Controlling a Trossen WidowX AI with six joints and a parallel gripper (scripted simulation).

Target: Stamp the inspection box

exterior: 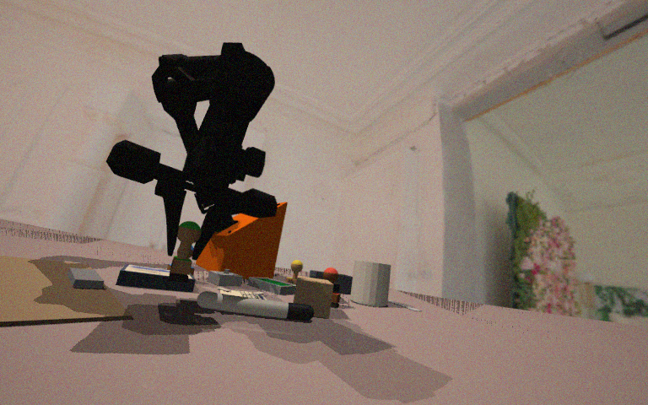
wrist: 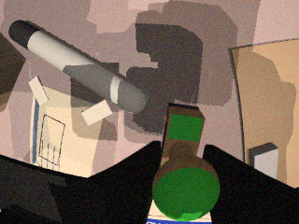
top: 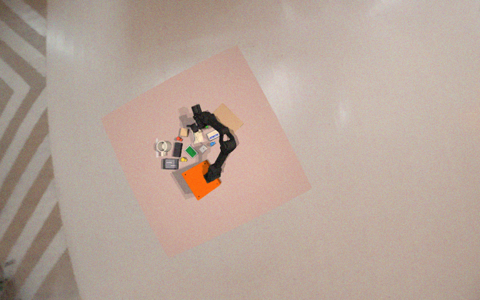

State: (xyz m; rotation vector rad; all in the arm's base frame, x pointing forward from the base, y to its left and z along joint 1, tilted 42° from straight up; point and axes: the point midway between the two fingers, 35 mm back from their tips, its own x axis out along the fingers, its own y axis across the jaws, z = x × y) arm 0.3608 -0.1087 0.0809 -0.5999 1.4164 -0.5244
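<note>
Now: gripper tip 200 mm to the right of the green ink pad, 130 mm past it and 50 mm above it. From my gripper tip the other things lie so: marker: 100 mm to the left, 50 mm ahead, 40 mm below; then dark labelled box: 90 mm behind, 40 mm below, 10 mm to the right; then cream card: 100 mm to the left, 50 mm below, 40 mm behind.
</note>
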